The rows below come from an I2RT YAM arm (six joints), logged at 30 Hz.
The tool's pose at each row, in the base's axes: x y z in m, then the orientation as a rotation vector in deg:
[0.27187 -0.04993 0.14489 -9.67 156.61 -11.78]
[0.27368 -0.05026 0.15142 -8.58 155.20 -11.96]
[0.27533 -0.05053 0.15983 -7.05 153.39 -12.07]
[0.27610 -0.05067 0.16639 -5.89 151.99 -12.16]
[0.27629 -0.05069 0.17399 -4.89 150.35 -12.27]
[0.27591 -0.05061 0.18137 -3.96 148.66 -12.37]
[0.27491 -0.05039 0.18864 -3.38 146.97 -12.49]
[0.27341 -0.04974 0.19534 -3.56 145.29 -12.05]
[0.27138 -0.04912 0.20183 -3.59 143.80 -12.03]
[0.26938 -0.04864 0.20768 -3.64 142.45 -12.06]
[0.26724 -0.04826 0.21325 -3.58 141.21 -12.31]
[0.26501 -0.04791 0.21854 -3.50 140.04 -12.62]
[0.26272 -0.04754 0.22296 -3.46 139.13 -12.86]
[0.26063 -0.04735 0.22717 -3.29 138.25 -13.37]
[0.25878 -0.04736 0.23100 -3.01 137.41 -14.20]
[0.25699 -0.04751 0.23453 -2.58 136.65 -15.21]
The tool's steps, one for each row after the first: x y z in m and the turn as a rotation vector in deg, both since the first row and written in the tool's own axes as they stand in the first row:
[-0.00405 -0.00157 -0.00521 0.43 -1.38 0.77]
[-0.00867 -0.00339 -0.01220 0.92 -3.14 1.89]
[-0.01182 -0.00469 -0.01786 1.31 -4.50 2.74]
[-0.01483 -0.00600 -0.02472 1.72 -6.09 3.49]
[-0.01726 -0.00712 -0.03161 2.12 -7.73 4.21]
[-0.01910 -0.00803 -0.03866 2.48 -9.37 4.67]
[-0.02033 -0.00837 -0.04543 2.33 -11.09 4.67]
[-0.02099 -0.00867 -0.05222 2.48 -12.58 4.70]
[-0.02142 -0.00899 -0.05840 2.65 -13.91 4.71]
[-0.02160 -0.00936 -0.06437 2.99 -15.11 4.75]
[-0.02159 -0.00970 -0.07011 3.37 -16.23 4.80]
[-0.02121 -0.00987 -0.07508 3.67 -17.10 4.82]
[-0.02090 -0.01020 -0.07976 4.18 -17.90 4.90]
[-0.02063 -0.01069 -0.08398 4.95 -18.62 5.01]
[-0.02030 -0.01127 -0.08788 5.88 -19.21 5.20]

